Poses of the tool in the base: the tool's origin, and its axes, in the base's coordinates. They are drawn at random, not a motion.
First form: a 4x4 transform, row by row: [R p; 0 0 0 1], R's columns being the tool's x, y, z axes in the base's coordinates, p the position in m. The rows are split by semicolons.
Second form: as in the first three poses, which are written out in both.
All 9 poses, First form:
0.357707 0.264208 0.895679 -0.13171; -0.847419 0.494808 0.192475 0.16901; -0.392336 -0.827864 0.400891 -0.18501; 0 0 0 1
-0.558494 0.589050 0.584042 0.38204; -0.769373 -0.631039 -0.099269 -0.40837; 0.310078 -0.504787 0.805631 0.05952; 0 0 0 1
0.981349 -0.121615 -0.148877 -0.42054; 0.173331 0.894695 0.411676 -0.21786; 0.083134 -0.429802 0.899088 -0.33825; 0 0 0 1
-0.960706 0.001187 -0.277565 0.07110; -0.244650 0.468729 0.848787 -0.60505; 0.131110 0.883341 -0.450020 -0.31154; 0 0 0 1
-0.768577 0.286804 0.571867 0.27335; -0.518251 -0.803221 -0.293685 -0.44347; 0.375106 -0.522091 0.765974 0.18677; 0 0 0 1
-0.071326 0.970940 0.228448 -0.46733; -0.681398 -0.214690 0.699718 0.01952; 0.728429 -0.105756 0.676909 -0.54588; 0 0 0 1
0.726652 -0.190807 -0.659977 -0.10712; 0.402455 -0.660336 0.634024 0.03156; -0.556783 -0.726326 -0.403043 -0.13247; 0 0 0 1
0.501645 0.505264 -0.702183 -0.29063; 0.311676 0.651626 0.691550 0.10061; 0.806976 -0.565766 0.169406 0.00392; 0 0 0 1
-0.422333 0.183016 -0.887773 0.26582; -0.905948 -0.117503 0.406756 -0.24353; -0.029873 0.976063 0.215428 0.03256; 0 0 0 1
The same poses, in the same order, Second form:
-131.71 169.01 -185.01 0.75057 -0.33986 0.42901 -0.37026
382.04 -408.37 59.52 0.39246 -0.25832 0.17452 -0.86533
-420.54 -217.86 -338.25 0.97148 -0.21654 -0.05971 0.07590
71.10 -605.05 -311.54 0.12042 0.07174 -0.84845 -0.51038
273.35 -443.47 186.77 0.22033 -0.25917 0.22326 -0.91348
-467.33 19.52 -545.88 0.58968 -0.34149 -0.21197 -0.70052
-107.12 31.56 -132.47 0.40721 -0.83517 -0.06335 0.36423
-290.63 100.61 3.92 0.76202 -0.41250 -0.49512 -0.06351
265.82 -243.53 32.56 0.41097 0.34632 -0.52187 -0.66243

